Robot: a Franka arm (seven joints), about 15 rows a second.
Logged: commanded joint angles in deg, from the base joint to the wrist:
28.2, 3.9, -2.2, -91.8, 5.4, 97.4, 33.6
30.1, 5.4, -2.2, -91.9, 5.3, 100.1, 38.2
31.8, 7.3, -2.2, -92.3, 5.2, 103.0, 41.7
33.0, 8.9, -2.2, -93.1, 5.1, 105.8, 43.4
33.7, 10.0, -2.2, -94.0, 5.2, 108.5, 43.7
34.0, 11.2, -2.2, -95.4, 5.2, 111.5, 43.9
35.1, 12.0, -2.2, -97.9, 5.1, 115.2, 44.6
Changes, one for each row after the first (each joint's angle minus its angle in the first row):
1.9, 1.5, 0.0, -0.1, -0.1, 2.7, 4.6
3.6, 3.4, 0.0, -0.5, -0.2, 5.6, 8.1
4.8, 5.0, 0.0, -1.3, -0.3, 8.4, 9.8
5.5, 6.1, 0.0, -2.2, -0.2, 11.1, 10.1
5.8, 7.3, 0.0, -3.6, -0.2, 14.1, 10.3
6.9, 8.1, 0.0, -6.1, -0.3, 17.8, 11.0

